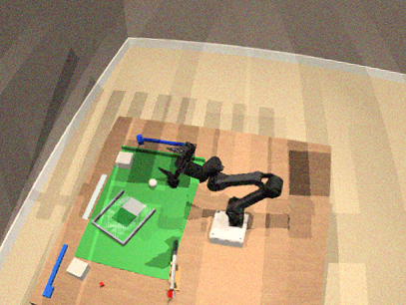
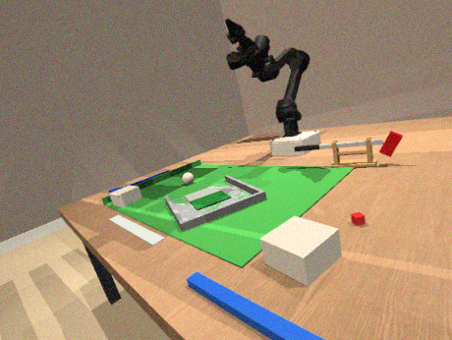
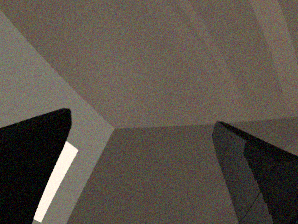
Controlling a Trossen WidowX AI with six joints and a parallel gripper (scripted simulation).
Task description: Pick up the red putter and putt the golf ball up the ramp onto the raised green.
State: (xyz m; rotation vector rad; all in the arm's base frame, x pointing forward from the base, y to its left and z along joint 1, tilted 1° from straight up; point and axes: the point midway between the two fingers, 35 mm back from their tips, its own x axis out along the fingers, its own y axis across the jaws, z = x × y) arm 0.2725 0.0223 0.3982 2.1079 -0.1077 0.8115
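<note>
My gripper tip is now 7 cm past the red putter, 27 cm to the right of it and 42 cm above it. From my gripper tip the other things lie so: white golf ball (16 cm ahead, 22 cm to the right, 46 cm below); then green mat (18 cm ahead, 8 cm to the right, 48 cm below); then wooden rack (7 cm behind, 29 cm to the left, 45 cm below).
</note>
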